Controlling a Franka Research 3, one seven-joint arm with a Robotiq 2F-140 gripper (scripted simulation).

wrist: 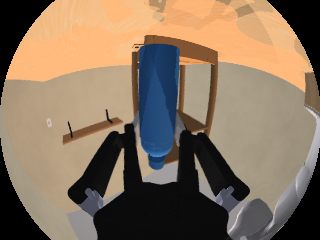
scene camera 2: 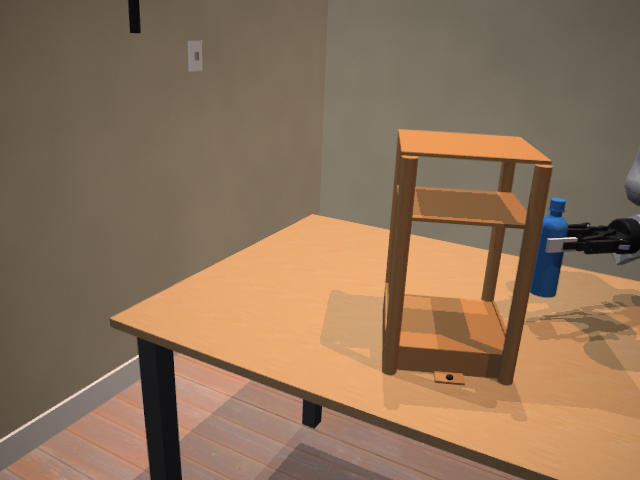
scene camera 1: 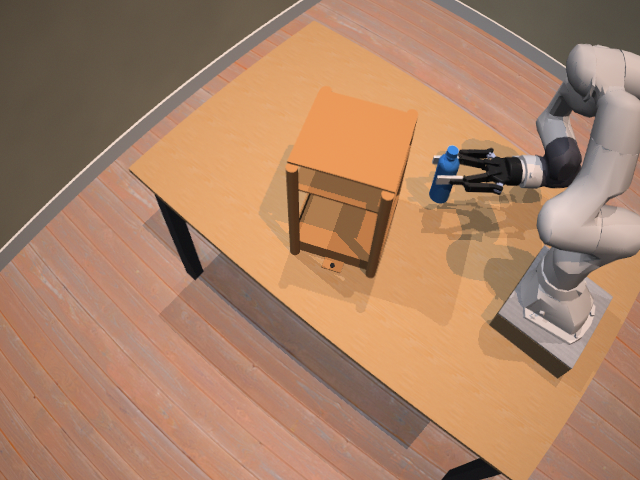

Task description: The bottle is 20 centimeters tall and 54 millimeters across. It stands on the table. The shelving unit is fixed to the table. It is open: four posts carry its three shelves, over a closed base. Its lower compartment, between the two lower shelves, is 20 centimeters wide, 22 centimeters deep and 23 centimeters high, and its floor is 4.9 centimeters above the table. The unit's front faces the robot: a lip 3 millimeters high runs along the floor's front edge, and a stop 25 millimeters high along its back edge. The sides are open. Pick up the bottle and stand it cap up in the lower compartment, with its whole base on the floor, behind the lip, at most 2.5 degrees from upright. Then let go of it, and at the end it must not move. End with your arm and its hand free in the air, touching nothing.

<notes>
The pictures show: my gripper, a blue bottle and a shelving unit.
My gripper shows as well in the wrist view and in scene camera 1.
</notes>
